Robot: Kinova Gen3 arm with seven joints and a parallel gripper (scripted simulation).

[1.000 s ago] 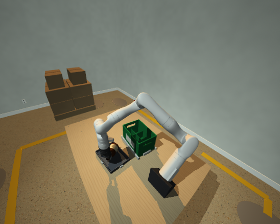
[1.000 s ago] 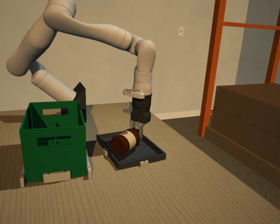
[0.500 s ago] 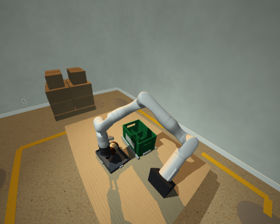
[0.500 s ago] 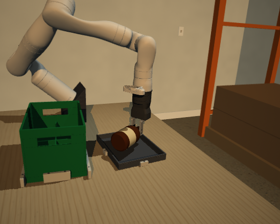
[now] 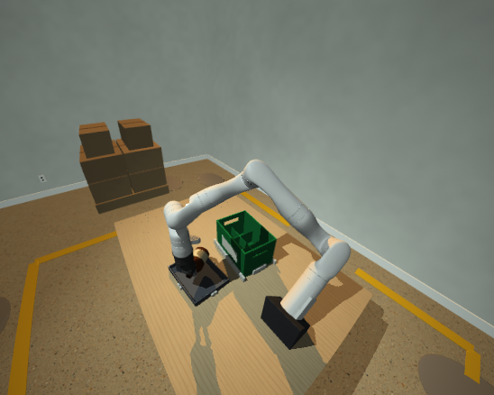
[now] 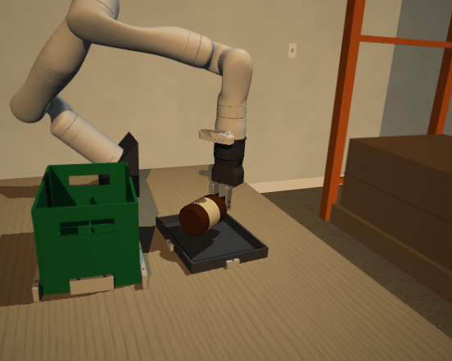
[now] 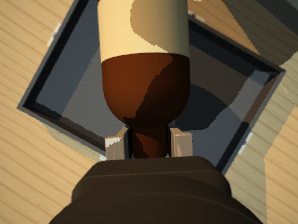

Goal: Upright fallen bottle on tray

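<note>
Right now the brown bottle is 40 mm to the right of my hand, 30 mm ahead of it and 10 mm below it. From my hand the other things lie so: dark tray 80 mm below, 40 mm to the right, 30 mm ahead; green crate 310 mm to the right, 40 mm ahead, 10 mm below.
</note>
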